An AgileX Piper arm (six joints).
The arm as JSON. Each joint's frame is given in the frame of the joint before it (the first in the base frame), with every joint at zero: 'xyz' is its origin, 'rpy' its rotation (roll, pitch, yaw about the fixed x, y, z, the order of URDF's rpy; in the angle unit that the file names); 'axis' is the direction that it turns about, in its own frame. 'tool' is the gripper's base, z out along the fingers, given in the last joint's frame.
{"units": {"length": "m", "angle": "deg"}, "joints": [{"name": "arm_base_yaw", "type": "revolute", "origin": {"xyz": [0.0, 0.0, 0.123], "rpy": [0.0, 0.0, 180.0]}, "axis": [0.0, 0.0, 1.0]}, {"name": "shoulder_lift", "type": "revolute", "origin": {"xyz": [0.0, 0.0, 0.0], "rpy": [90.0, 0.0, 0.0]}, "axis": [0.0, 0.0, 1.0]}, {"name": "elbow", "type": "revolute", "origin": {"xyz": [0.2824, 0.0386, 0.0], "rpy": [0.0, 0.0, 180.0]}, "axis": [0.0, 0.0, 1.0]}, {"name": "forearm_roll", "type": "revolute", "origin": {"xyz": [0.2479, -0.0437, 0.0], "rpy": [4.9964, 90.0, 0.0]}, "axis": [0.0, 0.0, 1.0]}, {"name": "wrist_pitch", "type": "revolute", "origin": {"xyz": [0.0, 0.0, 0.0], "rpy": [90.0, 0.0, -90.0]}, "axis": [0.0, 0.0, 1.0]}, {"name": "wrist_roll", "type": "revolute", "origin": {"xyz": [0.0, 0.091, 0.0], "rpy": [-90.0, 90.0, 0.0]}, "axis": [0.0, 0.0, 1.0]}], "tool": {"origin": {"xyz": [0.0, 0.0, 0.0], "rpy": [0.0, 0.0, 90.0]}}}
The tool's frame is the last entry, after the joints.
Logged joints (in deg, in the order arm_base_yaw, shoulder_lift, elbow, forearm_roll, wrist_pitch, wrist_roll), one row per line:
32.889 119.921 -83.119 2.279 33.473 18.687
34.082 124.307 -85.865 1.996 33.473 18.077
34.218 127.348 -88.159 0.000 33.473 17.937
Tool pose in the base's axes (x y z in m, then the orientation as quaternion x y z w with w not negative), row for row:
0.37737 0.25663 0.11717 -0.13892 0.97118 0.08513 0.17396
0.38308 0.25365 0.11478 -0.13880 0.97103 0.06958 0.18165
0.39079 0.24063 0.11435 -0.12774 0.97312 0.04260 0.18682
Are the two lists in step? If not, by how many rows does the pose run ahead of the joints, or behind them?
The pose runs 2 rows ahead of the joints: the pose in row i belongs to the joints in row i + 2.
